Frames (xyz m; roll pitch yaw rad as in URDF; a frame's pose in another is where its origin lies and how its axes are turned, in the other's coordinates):
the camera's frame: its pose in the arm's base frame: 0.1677 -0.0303 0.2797 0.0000 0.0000 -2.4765
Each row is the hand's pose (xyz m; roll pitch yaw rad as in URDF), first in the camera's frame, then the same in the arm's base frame.
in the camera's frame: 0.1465 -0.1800 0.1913 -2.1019 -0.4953 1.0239
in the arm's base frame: -0.0587 0.0209 0.4710 -2.1019 -0.4953 -1.4526
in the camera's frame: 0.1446 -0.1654 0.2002 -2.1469 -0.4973 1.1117
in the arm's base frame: -0.0482 0.0106 0.4799 -2.1469 -0.4973 -1.3648
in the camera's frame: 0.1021 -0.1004 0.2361 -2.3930 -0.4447 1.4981
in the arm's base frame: 0.0254 -0.0143 0.5158 -2.3930 -0.4447 -0.9784
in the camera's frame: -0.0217 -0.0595 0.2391 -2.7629 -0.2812 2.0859
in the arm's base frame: 0.1481 0.0299 0.5188 -2.7629 -0.2812 -0.3906
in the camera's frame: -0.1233 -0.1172 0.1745 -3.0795 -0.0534 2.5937
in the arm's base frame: 0.1924 0.1380 0.4542 -3.0795 -0.0534 0.1172
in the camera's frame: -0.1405 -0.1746 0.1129 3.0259 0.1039 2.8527
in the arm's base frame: 0.1705 0.1938 0.3926 3.0259 0.1039 0.3762
